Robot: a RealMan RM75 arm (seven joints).
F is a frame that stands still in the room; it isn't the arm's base.
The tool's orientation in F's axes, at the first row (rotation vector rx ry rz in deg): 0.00, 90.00, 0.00
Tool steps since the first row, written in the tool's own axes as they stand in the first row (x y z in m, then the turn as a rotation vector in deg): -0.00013, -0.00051, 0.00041, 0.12, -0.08, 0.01; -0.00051, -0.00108, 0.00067, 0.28, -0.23, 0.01; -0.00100, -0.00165, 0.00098, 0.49, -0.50, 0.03; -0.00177, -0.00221, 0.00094, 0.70, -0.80, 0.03; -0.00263, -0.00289, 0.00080, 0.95, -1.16, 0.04; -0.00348, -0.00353, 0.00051, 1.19, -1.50, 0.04; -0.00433, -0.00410, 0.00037, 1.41, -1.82, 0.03; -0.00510, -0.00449, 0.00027, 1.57, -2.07, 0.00; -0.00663, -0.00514, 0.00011, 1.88, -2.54, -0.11; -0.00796, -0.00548, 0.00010, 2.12, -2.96, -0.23
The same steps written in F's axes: 0.00041, -0.00051, 0.00013, 0.01, -0.08, -0.12; 0.00067, -0.00108, 0.00051, 0.01, -0.23, -0.28; 0.00098, -0.00165, 0.00100, 0.03, -0.50, -0.49; 0.00094, -0.00221, 0.00177, 0.03, -0.80, -0.70; 0.00080, -0.00289, 0.00263, 0.04, -1.16, -0.95; 0.00051, -0.00353, 0.00348, 0.04, -1.50, -1.19; 0.00037, -0.00410, 0.00433, 0.03, -1.82, -1.41; 0.00027, -0.00449, 0.00510, 0.00, -2.07, -1.57; 0.00011, -0.00514, 0.00663, -0.11, -2.54, -1.88; 0.00010, -0.00548, 0.00796, -0.23, -2.96, -2.12
